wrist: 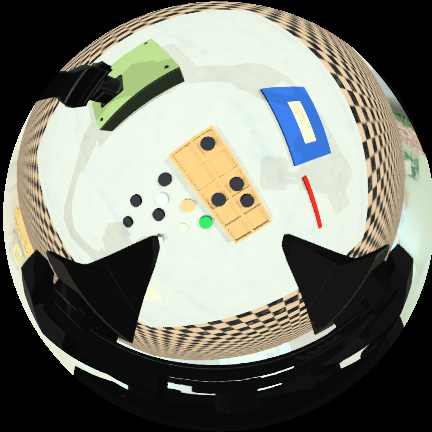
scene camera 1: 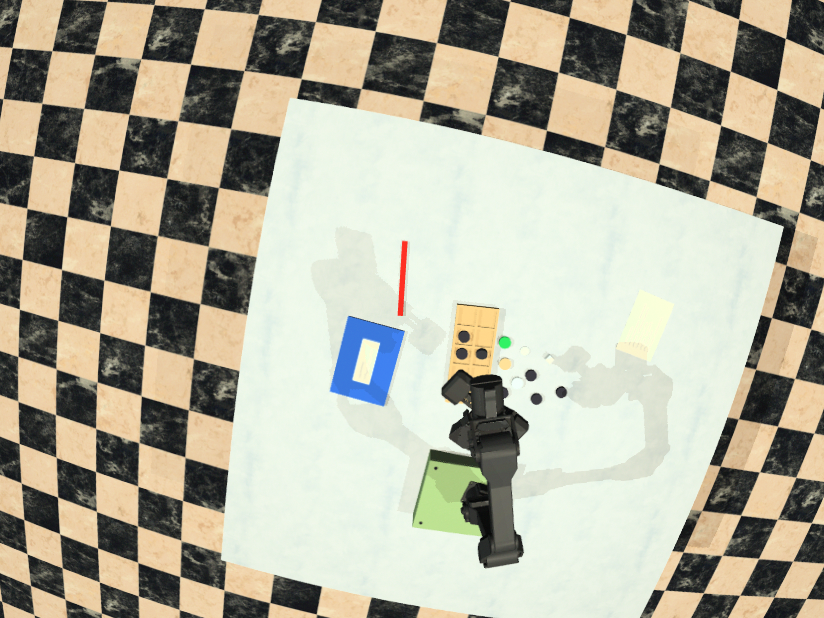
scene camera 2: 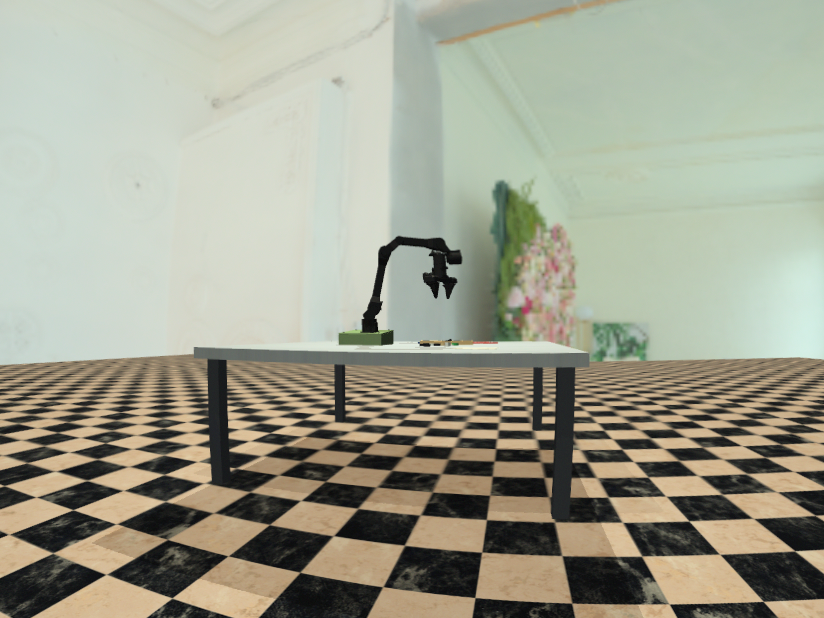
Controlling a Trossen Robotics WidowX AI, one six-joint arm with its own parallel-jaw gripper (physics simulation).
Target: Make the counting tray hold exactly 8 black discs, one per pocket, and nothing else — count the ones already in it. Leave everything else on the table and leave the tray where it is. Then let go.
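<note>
The tan counting tray (scene camera 1: 476,316) (wrist: 200,174) has two columns of pockets. In the wrist view black discs sit in one pocket of the row nearest the green base (wrist: 207,143), in both middle-row pockets (wrist: 236,183) (wrist: 218,199), and in one pocket of the row beyond (wrist: 247,200). The other pockets look empty. Several loose black discs (wrist: 165,179) (wrist: 136,200) (wrist: 158,214) (wrist: 128,221) (scene camera 1: 530,375) lie beside the tray. My gripper (scene camera 2: 442,296) (wrist: 221,241) is open and empty, high above the table. The arm hides the tray's near end in scene camera 1.
Beside the tray lie a green disc (scene camera 1: 504,341) (wrist: 205,222), a tan disc (scene camera 1: 505,363) (wrist: 187,205), a white disc (wrist: 161,198) and a small cream disc (wrist: 183,227). A blue block (scene camera 1: 392,345) (wrist: 282,110), red stick (scene camera 1: 402,279) (wrist: 313,202) and pale yellow pad (scene camera 1: 652,322) lie farther out.
</note>
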